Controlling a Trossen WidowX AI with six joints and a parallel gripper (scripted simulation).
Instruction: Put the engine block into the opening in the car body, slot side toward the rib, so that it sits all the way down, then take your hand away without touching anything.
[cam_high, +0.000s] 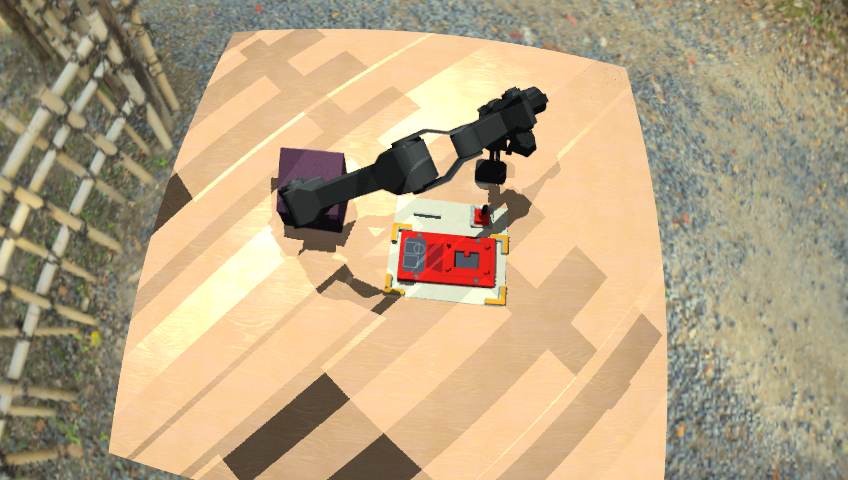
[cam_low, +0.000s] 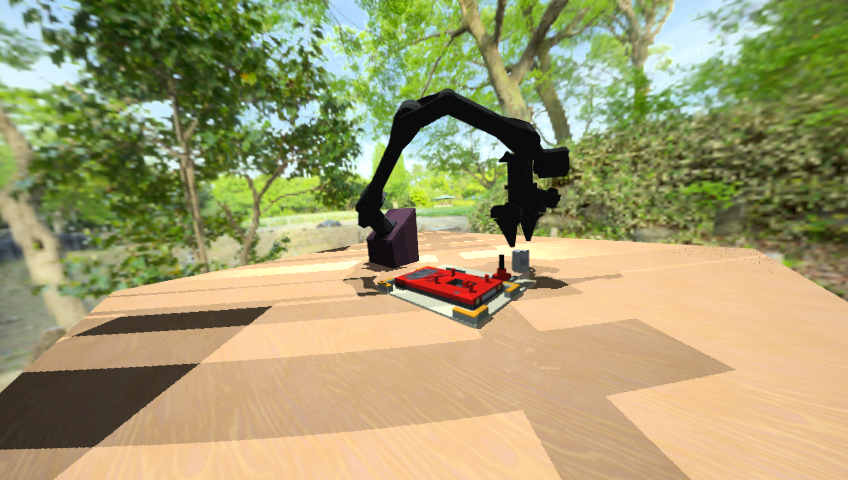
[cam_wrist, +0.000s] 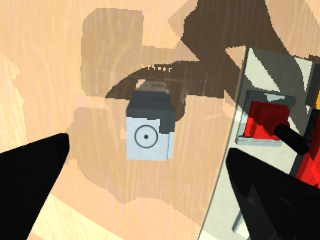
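Now: gripper tip 4 cm above the grey engine block. Also, from my gripper tip: black upright peg: 10 cm to the right, 3 cm below, 1 cm ahead.
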